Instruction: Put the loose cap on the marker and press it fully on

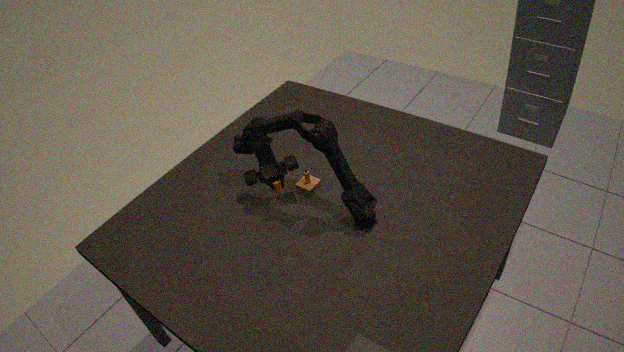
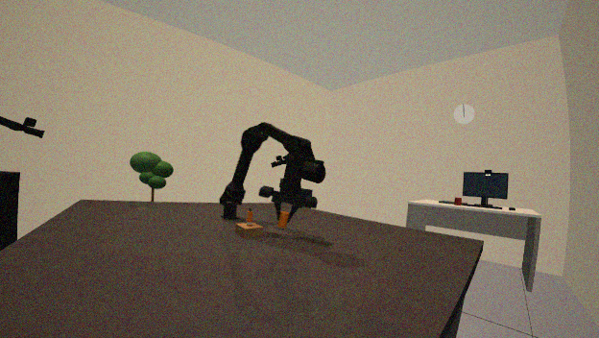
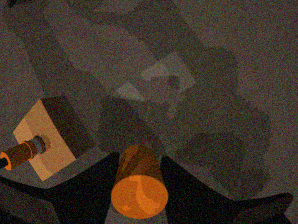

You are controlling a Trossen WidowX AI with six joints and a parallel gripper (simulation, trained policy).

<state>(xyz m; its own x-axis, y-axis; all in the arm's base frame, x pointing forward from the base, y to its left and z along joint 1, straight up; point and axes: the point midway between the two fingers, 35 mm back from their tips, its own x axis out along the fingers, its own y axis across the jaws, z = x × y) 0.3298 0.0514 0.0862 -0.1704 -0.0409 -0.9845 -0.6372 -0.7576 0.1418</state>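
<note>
The orange marker lies 6 cm behind my gripper tip, 9 cm to the right of it and 1 cm above it. Also, from my gripper tip: orange cap 1 cm ahead, 1 cm above; tan holder block 6 cm behind, 9 cm to the right, 4 cm below.
</note>
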